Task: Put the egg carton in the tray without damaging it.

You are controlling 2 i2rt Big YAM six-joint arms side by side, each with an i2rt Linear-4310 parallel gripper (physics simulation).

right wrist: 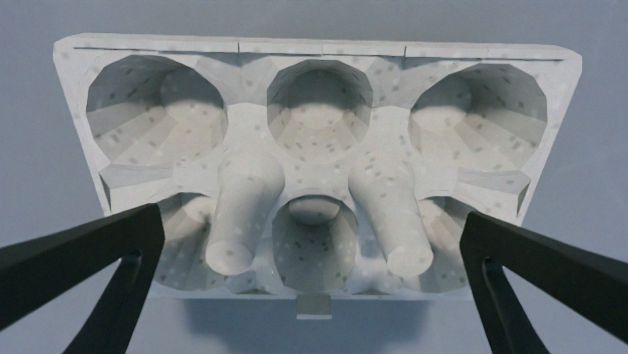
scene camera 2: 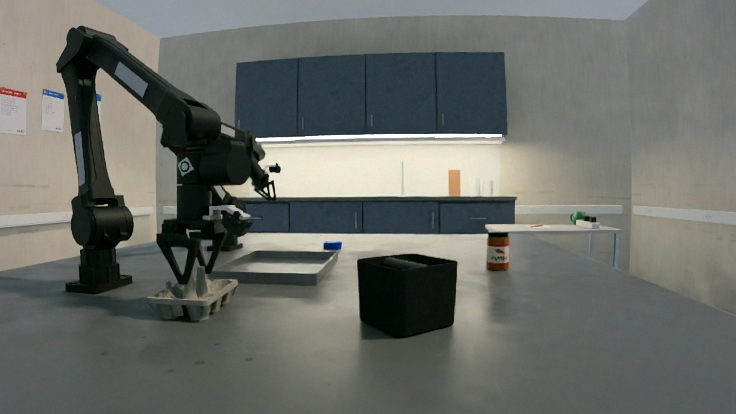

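Pixels of known places: left gripper, fingertip midpoint: (scene camera 2: 272, 200); right gripper, fingertip midpoint: (right wrist: 313, 224) (scene camera 2: 195, 278); left arm's base, origin of the base link: (scene camera 2: 225, 249); right arm's base, origin of the base link: (scene camera 2: 100, 286).
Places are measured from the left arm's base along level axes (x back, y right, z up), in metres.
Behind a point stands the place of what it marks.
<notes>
The grey egg carton (scene camera 2: 194, 307) @(z 0.022, x -0.329, y 0.770 m) (right wrist: 315, 175) @(z 0.022, x -0.296, y 0.703 m) sits upright on the table, its six cups empty and two posts rising in the middle. My right gripper (scene camera 2: 195, 277) @(z 0.051, x -0.294, y 0.702 m) (right wrist: 313, 224) @(z 0.051, x -0.294, y 0.702 m) is open and points down at the carton. Its fingertips are close to the height of the post tops, with both posts between them in the right wrist view, and it grips nothing. The shallow grey tray (scene camera 2: 288, 278) @(z 0.013, x -0.388, y 0.493 m) lies behind the carton and to its right in the scene view. My left gripper (scene camera 2: 268, 191) @(z 0.161, x -0.098, y -0.217 m) is open and raised in the background, away from the carton, partly hidden behind the right arm.
A black open bin (scene camera 2: 406, 303) @(z 0.048, x -0.641, y 0.788 m) with a dark object inside stands right of the carton. A small blue object (scene camera 2: 332, 245) @(z 0.015, x -0.369, y -0.040 m) lies behind the tray. A jar (scene camera 2: 497, 253) @(z 0.043, x -0.844, y 0.310 m) with a red and white label stands farther right. A white side table (scene camera 2: 555, 228) stands beyond.
</notes>
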